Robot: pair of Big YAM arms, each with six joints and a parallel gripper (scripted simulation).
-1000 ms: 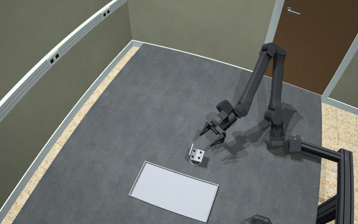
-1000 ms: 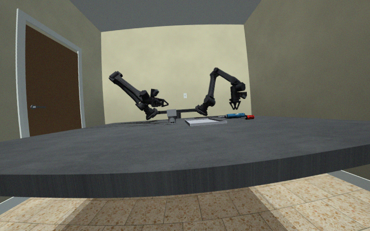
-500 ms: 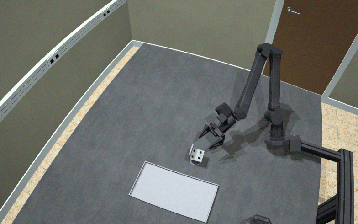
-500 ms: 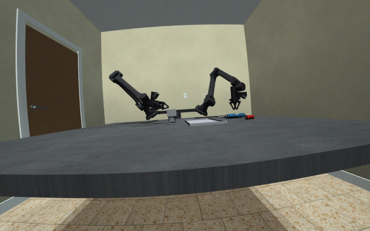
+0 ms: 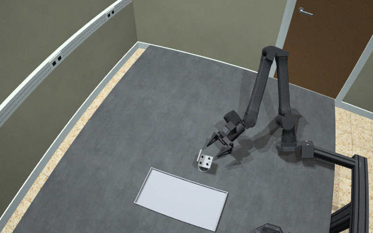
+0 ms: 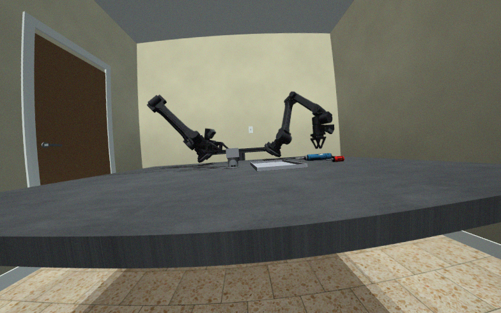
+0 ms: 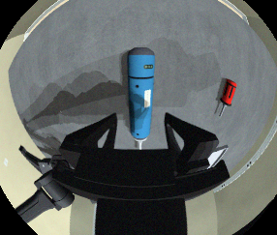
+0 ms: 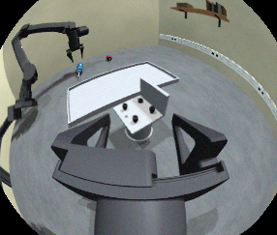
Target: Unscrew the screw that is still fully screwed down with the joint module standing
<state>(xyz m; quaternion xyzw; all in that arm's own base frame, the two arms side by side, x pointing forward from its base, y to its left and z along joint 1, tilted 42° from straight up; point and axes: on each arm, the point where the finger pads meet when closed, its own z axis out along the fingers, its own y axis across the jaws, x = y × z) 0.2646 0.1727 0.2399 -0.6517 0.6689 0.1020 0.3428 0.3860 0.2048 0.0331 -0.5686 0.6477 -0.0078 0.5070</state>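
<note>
My right hand is 20 mm short of the grey bracket, 50 mm to the right of it and 30 mm above it. Round my right hand: flat white tray (70 mm ahead, 270 mm to the left, 100 mm below); red-handled screwdriver (130 mm ahead, 600 mm to the left, 90 mm below).
</note>
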